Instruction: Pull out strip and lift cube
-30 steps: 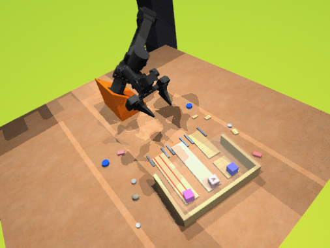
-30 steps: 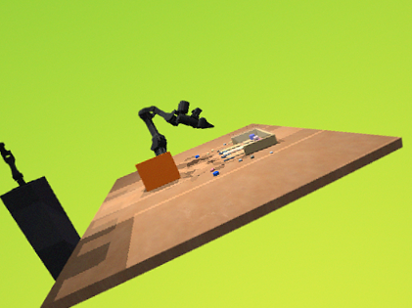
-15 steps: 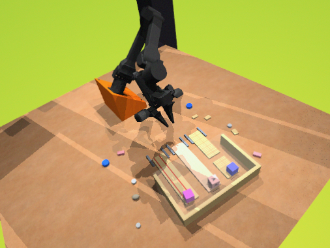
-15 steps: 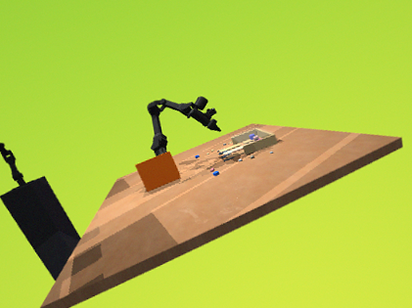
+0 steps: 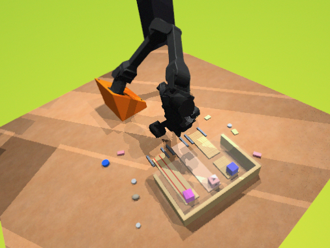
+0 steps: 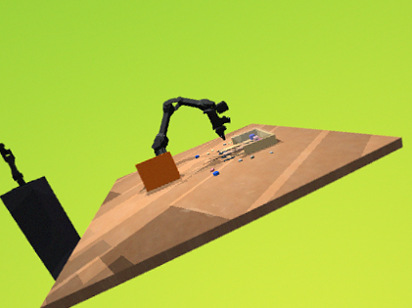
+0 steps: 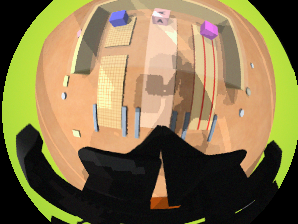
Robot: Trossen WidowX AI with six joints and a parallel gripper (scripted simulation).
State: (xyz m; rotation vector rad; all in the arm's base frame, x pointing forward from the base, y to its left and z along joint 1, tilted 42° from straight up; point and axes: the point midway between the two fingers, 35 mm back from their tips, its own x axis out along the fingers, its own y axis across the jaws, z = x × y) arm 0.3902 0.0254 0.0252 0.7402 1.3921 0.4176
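The pale strip is 90 mm below my gripper tip, 90 mm ahead of it and 10 mm to the right of it. The rest, counted from my gripper tip: labelled cube (190 mm ahead, 70 mm below, 20 mm to the right).
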